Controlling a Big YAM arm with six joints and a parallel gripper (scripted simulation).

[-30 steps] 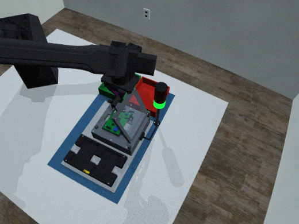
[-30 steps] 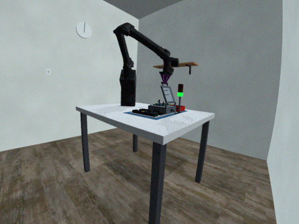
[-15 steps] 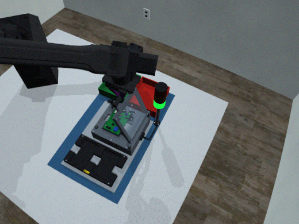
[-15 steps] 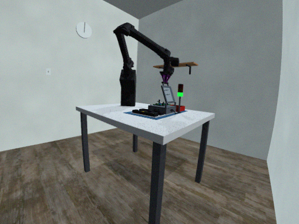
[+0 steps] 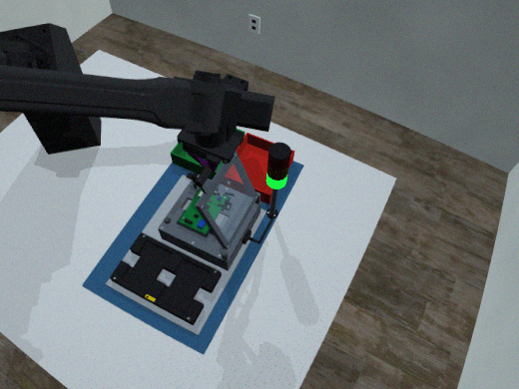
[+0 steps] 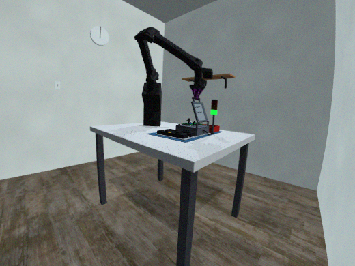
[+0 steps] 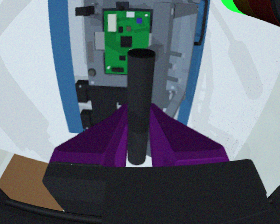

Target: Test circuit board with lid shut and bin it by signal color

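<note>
My hand is 19 cm above the green circuit board, 3 cm past it and 1 cm to the right of it. Round my hand: black latch hook 17 cm below, 8 cm behind, 7 cm to the left; then red bin 25 cm below, 19 cm to the left, 5 cm ahead; then tester lid 8 cm below, 3 cm ahead, 1 cm to the right.
</note>
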